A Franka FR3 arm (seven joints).
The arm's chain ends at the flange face. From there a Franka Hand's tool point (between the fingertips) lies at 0.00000 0.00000 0.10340 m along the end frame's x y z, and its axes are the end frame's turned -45 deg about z.
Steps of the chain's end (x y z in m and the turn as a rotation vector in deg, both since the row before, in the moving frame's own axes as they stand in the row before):
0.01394, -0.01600, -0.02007, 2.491, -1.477, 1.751
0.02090, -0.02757, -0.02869, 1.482, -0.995, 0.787
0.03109, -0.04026, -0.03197, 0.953, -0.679, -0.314
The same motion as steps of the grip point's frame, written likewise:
0.02254, -0.00650, -0.02020, 2.806, 0.717, 1.751
0.03492, -0.00787, -0.02874, 1.752, 0.344, 0.787
0.05080, -0.00857, -0.03199, 1.154, 0.194, -0.314

